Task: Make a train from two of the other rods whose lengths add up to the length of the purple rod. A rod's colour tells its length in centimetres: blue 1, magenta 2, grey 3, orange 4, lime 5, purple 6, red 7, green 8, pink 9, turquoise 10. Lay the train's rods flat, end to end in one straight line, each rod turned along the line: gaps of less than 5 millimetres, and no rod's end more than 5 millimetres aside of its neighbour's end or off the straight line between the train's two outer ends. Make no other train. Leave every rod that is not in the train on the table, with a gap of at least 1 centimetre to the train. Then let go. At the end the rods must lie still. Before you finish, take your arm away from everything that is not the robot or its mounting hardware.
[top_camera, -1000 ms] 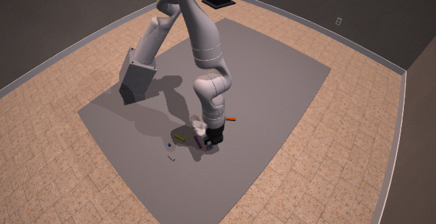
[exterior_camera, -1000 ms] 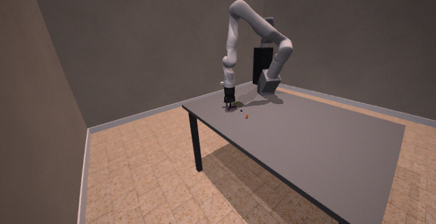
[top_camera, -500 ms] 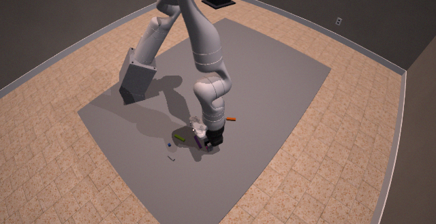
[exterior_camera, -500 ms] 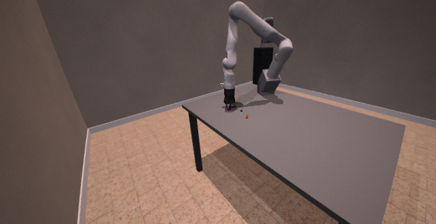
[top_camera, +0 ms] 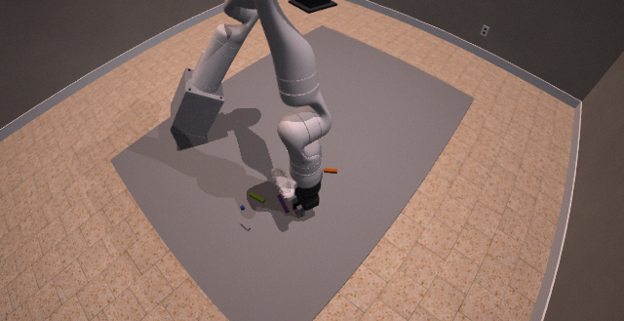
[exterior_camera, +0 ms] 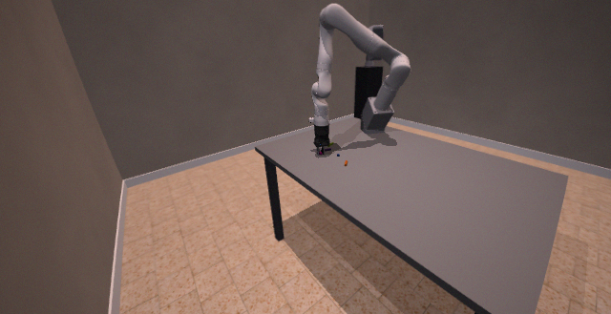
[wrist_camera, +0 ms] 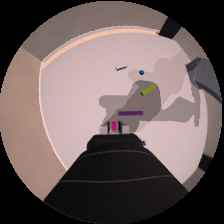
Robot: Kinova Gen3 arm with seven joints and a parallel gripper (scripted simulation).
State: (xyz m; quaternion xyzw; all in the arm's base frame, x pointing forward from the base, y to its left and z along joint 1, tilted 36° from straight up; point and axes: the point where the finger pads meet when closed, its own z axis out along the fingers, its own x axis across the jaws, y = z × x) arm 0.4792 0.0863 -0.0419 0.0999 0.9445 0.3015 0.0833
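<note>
The magenta rod is 1 cm below my hand. The rest, counted from my hand: purple rod (5 cm behind, 2 cm to the right, 1 cm below); grey rod (15 cm to the right, 5 cm behind, 1 cm below); lime rod (11 cm behind, 8 cm to the right, 1 cm below).
</note>
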